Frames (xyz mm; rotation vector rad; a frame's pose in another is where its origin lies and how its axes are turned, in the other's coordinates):
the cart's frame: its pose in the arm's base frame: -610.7 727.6 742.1 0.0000 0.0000 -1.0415
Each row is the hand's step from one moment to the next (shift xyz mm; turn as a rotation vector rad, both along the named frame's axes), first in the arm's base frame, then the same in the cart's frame.
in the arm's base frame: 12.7 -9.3 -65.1 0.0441 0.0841 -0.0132
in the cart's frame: 14.4 6.3 -65.1 -0.0503 0.0805 -0.0132
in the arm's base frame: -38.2 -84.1 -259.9 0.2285 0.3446 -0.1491
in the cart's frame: 53.3 -75.4 -259.9 -0.1821 0.3712 -0.1491
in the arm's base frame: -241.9 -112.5 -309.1 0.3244 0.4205 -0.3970
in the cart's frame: -25.0 -265.6 -309.1 -0.1992 0.4923 -0.3970
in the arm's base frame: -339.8 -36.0 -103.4 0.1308 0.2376 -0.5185
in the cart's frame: -140.5 -311.5 -103.4 -0.1390 0.2329 -0.5185
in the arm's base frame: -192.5 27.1 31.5 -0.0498 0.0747 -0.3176
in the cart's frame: -120.6 -152.5 31.5 -0.0896 -0.0053 -0.3176
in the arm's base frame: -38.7 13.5 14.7 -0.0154 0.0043 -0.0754
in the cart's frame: -31.2 -26.6 14.7 -0.0115 -0.0111 -0.0754
